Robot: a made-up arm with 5 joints. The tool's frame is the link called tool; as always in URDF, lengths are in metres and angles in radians. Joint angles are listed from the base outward.
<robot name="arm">
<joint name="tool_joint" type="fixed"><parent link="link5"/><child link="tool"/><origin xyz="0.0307 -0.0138 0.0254"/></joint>
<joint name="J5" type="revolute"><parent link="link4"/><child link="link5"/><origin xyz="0.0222 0.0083 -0.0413"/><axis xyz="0 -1 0"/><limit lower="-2.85" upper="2.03"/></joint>
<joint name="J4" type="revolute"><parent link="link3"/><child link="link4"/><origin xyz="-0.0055 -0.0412 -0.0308"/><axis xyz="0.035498 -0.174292 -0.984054"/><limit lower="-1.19" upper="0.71"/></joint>
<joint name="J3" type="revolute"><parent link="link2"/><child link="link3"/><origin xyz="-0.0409 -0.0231 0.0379"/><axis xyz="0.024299 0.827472 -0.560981"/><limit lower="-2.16" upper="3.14"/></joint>
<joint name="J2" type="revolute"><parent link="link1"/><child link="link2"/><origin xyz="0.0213 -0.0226 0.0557"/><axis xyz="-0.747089 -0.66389 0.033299"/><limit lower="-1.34" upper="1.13"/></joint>
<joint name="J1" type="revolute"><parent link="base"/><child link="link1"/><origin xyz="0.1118 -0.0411 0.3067"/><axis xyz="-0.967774 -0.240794 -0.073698"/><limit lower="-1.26" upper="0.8"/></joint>
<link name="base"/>
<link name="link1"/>
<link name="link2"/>
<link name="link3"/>
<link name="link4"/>
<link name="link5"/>
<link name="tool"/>
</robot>
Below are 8 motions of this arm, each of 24 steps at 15 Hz.
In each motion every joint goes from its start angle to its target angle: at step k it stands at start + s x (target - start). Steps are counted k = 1, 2, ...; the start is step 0. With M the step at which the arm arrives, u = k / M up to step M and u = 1 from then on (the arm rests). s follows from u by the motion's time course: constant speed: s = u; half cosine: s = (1 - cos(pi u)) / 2; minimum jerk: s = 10 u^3 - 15 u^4 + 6 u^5.
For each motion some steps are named. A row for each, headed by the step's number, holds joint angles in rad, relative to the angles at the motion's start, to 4 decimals.
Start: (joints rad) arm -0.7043 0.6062 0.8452 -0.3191 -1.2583
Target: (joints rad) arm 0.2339 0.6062 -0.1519 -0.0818 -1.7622
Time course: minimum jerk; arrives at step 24
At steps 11, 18, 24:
11: 0.3961 0.0000 -0.4210 0.1002 -0.2128
18: 0.8411 0.0000 -0.8939 0.2127 -0.4517
24: 0.9382 0.0000 -0.9971 0.2373 -0.5039

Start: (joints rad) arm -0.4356 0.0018 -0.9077 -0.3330 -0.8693
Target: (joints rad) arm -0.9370 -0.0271 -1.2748 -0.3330 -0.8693
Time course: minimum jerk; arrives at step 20
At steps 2, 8, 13, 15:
2: -0.0043 -0.0002 -0.0031 0.0000 0.0000
8: -0.1592 -0.0092 -0.1165 0.0000 0.0000
13: -0.3835 -0.0221 -0.2808 0.0000 0.0000
15: -0.4495 -0.0259 -0.3291 0.0000 0.0000

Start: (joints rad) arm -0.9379 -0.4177 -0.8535 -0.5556 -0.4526
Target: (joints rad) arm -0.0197 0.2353 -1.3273 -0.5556 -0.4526
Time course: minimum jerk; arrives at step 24
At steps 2, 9, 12, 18, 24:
2: 0.0047 0.0033 -0.0024 0.0000 0.0000
9: 0.2527 0.1797 -0.1304 0.0000 0.0000
12: 0.4591 0.3265 -0.2369 0.0000 0.0000
18: 0.8232 0.5854 -0.4248 0.0000 0.0000
24: 0.9182 0.6530 -0.4738 0.0000 0.0000

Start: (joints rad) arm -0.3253 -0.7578 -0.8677 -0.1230 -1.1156
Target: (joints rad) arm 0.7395 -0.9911 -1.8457 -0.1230 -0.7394
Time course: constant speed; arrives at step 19
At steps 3, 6, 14, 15, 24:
3: 0.1681 -0.0368 -0.1544 0.0000 0.0594
6: 0.3363 -0.0737 -0.3088 0.0000 0.1188
14: 0.7846 -0.1719 -0.7206 0.0000 0.2772
15: 0.8406 -0.1842 -0.7721 0.0000 0.2970
24: 1.0648 -0.2333 -0.9780 0.0000 0.3762

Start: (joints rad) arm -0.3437 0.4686 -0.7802 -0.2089 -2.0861
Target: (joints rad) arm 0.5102 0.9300 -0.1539 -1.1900 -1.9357
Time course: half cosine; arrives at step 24
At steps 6, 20, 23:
6: 0.1251 0.0676 0.0917 -0.1437 0.0220
20: 0.7967 0.4305 0.5843 -0.9154 0.1403
23: 0.8502 0.4594 0.6236 -0.9769 0.1498

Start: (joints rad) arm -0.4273 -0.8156 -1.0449 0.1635 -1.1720
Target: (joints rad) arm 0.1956 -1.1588 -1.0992 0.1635 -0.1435
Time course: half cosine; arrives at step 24
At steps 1, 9, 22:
1: 0.0027 -0.0015 -0.0002 0.0000 0.0044
9: 0.1923 -0.1059 -0.0168 0.0000 0.3175
22: 0.6123 -0.3374 -0.0534 0.0000 1.0110

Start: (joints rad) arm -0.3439 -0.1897 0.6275 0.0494 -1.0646
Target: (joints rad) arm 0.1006 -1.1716 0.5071 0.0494 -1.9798
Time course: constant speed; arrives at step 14
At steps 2, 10, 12, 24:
2: 0.0635 -0.1403 -0.0172 0.0000 -0.1307
10: 0.3175 -0.7014 -0.0860 0.0000 -0.6537
12: 0.3810 -0.8416 -0.1032 0.0000 -0.7845
24: 0.4445 -0.9819 -0.1204 0.0000 -0.9152

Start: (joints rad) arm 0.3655 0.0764 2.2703 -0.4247 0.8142
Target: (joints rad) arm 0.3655 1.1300 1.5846 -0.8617 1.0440
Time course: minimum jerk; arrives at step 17
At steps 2, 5, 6, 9, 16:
2: 0.0000 0.0143 -0.0093 -0.0059 0.0031
5: 0.0000 0.1637 -0.1065 -0.0679 0.0357
6: 0.0000 0.2526 -0.1644 -0.1048 0.0551
9: 0.0000 0.5848 -0.3806 -0.2425 0.1275
16: 0.0000 1.0516 -0.6844 -0.4362 0.2294

